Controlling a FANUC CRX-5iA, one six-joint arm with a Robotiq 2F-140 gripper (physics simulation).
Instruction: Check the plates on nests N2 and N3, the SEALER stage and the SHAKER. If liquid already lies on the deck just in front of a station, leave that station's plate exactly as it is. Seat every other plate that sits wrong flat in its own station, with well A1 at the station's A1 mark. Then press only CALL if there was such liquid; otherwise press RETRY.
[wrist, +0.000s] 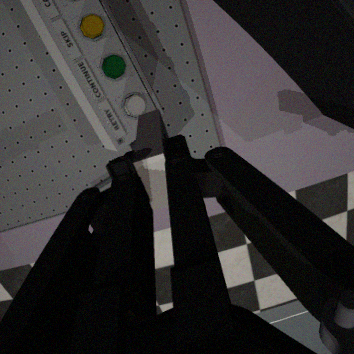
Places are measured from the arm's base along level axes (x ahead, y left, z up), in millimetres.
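Pixels of known places: gripper, fingertip midpoint: (155, 130).
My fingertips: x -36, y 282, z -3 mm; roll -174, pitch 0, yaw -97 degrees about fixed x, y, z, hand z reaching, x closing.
Ahead of a thing's pixels: the offset from my fingertips to its top centre. Level surfaces: height alone.
The button panel {81 mm ahead, 50 mm left, 110 mm down} (102, 85) runs from the top left toward the middle of the wrist view. It bears a yellow button {106 mm ahead, 29 mm left, 119 mm down} (92, 26) beside SKIP, a green button {56 mm ahead, 28 mm left, 119 mm down} (114, 66) beside CONTINUE and a white button {6 mm ahead, 27 mm left, 119 mm down} (134, 105) beside RETRY. Part of the CALL label shows at the top edge. My gripper (155, 130) is shut and empty. Its tips appear just below the white button in the view, over the panel's RETRY end; their height above it is unclear. Nests N2 and N3, the SEALER stage, the SHAKER and their plates do not show.
The grey perforated deck {194 mm down} (35, 120) lies around the panel, with its edge to the right and below. Beyond it are a pinkish surface {207 mm down} (250, 105) and a black-and-white checkered floor (235, 265). A large dark body (300, 50) fills the upper right.
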